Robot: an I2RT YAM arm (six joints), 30 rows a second.
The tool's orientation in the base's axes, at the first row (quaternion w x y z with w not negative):
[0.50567, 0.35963, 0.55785, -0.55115]
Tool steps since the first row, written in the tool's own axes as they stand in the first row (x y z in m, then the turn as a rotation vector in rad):
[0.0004, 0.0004, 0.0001, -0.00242, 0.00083, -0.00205]
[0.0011, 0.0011, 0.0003, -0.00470, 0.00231, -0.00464]
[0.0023, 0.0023, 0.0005, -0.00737, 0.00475, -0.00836]
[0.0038, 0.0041, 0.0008, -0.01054, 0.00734, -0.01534]
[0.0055, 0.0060, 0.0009, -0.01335, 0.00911, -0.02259]
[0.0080, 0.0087, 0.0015, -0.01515, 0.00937, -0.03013]
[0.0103, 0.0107, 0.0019, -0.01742, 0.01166, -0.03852]
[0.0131, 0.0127, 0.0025, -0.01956, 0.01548, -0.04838]
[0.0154, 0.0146, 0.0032, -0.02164, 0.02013, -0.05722]
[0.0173, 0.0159, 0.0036, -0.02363, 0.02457, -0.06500]
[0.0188, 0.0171, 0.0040, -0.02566, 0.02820, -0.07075]
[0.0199, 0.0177, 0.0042, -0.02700, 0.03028, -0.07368]
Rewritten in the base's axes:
[0.0003, -0.0001, -0.0005, 0.00101, 0.00250, 0.00187]
[0.0009, -0.0003, -0.0013, 0.00252, 0.00558, 0.00338]
[0.0018, -0.0005, -0.0027, 0.00485, 0.00997, 0.00489]
[0.0032, -0.0008, -0.0046, 0.00689, 0.01764, 0.00646]
[0.0046, -0.0009, -0.0067, 0.00801, 0.02541, 0.00785]
[0.0068, -0.0016, -0.0097, 0.00741, 0.03311, 0.00862]
[0.0082, -0.0020, -0.0124, 0.00872, 0.04198, 0.00922]
[0.0096, -0.0028, -0.0155, 0.01122, 0.05247, 0.00915]
[0.0110, -0.0036, -0.0181, 0.01467, 0.06207, 0.00892]
[0.0119, -0.0041, -0.0202, 0.01808, 0.07059, 0.00880]
[0.0127, -0.0046, -0.0219, 0.02106, 0.07702, 0.00915]
[0.0131, -0.0048, -0.0231, 0.02288, 0.08037, 0.00957]

